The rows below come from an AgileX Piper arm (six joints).
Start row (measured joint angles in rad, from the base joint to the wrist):
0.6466 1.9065 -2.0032 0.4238 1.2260 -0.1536
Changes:
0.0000 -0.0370 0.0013 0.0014 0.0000 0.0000
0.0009 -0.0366 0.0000 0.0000 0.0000 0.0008
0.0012 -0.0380 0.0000 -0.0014 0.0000 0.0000
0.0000 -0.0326 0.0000 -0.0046 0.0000 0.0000
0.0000 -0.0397 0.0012 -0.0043 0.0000 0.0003
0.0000 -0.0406 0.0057 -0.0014 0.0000 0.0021
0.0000 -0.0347 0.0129 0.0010 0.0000 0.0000
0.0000 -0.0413 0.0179 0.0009 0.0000 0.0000
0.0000 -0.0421 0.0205 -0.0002 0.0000 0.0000
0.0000 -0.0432 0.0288 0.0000 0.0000 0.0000
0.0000 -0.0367 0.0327 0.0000 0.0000 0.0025
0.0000 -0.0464 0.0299 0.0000 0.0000 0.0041
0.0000 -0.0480 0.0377 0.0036 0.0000 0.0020
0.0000 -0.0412 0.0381 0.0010 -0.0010 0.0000
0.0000 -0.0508 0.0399 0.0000 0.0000 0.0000
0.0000 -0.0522 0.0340 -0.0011 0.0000 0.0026
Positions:
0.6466 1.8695 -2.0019 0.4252 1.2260 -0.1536
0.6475 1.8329 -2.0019 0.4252 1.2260 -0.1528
0.6487 1.7949 -2.0019 0.4238 1.2260 -0.1528
0.6487 1.7623 -2.0019 0.4192 1.2260 -0.1528
0.6487 1.7226 -2.0007 0.4149 1.2260 -0.1525
0.6487 1.6820 -1.9950 0.4135 1.2260 -0.1504
0.6487 1.6473 -1.9821 0.4145 1.2260 -0.1504
0.6487 1.6060 -1.9642 0.4154 1.2260 -0.1504
0.6487 1.5639 -1.9437 0.4152 1.2260 -0.1504
0.6487 1.5207 -1.9149 0.4152 1.2260 -0.1504
0.6487 1.4840 -1.8822 0.4152 1.2260 -0.1479
0.6487 1.4376 -1.8523 0.4152 1.2260 -0.1438
0.6487 1.3896 -1.8146 0.4188 1.2260 -0.1418
0.6487 1.3484 -1.7765 0.4198 1.2250 -0.1418
0.6487 1.2976 -1.7366 0.4198 1.2250 -0.1418
0.6487 1.2454 -1.7026 0.4187 1.2250 -0.1392

